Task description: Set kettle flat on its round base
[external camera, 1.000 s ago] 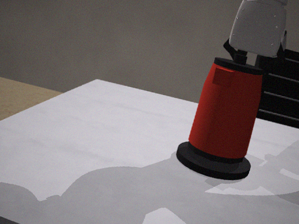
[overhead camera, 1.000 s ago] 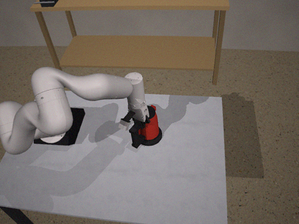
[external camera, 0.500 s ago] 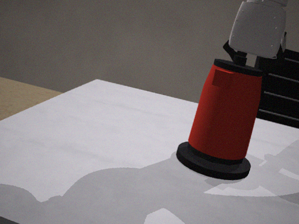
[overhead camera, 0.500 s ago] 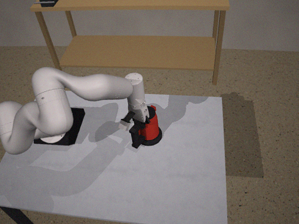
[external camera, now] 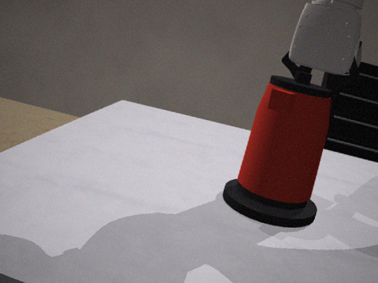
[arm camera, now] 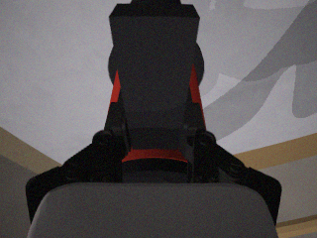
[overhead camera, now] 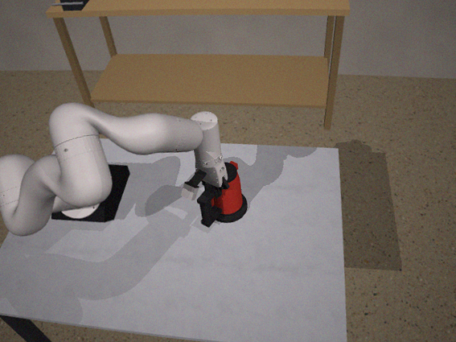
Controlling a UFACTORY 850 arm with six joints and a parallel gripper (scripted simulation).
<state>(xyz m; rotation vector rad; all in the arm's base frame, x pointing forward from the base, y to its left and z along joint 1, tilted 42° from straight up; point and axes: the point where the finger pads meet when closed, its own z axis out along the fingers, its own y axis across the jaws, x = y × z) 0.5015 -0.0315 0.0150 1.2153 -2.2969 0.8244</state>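
Right now my hand is 50 mm above the red kettle, 30 mm to the right of it and 20 mm short of it. From my hand the other things lie so: round black base 160 mm below, 60 mm to the left, 40 mm ahead.
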